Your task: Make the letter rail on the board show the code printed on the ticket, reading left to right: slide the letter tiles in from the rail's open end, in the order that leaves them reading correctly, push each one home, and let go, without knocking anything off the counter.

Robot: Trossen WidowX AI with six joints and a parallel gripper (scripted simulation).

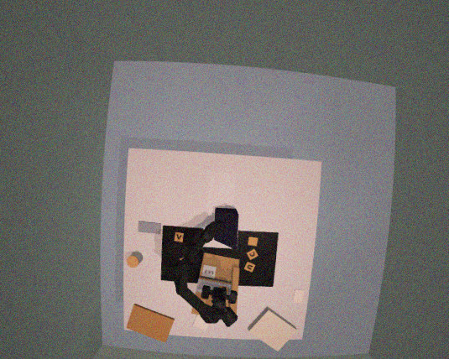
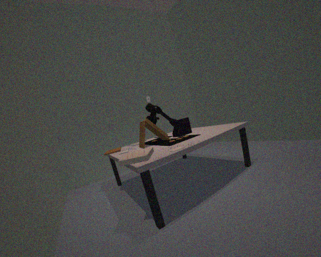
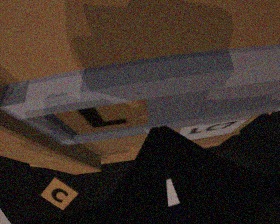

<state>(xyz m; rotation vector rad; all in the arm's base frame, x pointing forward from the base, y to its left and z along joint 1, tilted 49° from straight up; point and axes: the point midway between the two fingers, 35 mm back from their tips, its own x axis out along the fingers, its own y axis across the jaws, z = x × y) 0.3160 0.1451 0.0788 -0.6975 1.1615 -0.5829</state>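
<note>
My gripper tip is 3 cm to the right of the letter tile, 2 cm short of it and 1 cm above it. The rest, counted from my gripper tip: white ticket: 9 cm below, 7 cm to the right, 4 cm behind; grey block: 50 cm to the right, 23 cm behind, 18 cm below; black mat: 18 cm below, 14 cm behind, 2 cm to the right.
</note>
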